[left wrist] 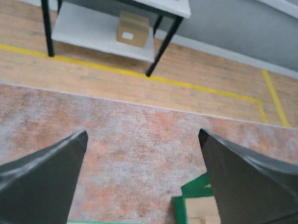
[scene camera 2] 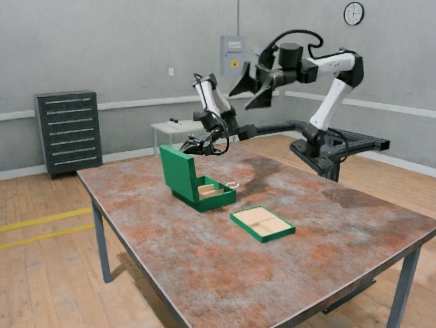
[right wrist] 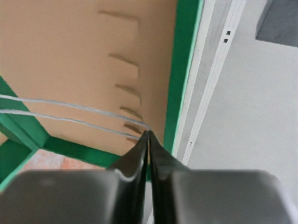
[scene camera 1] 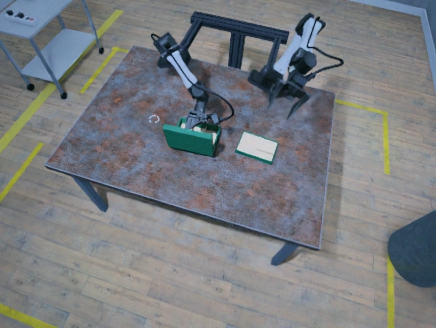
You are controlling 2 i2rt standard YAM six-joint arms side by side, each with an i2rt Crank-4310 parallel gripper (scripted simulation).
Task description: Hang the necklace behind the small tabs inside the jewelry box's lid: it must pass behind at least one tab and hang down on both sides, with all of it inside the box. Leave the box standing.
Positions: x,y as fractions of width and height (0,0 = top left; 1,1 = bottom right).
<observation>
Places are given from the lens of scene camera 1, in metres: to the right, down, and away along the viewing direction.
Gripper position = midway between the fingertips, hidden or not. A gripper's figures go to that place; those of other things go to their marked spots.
left gripper (scene camera 1: 0.64,0.35): 0.24, -0.20, 1.10
green jewelry box (scene camera 1: 0.46,0.43): -0.07, -0.12, 1.34
</observation>
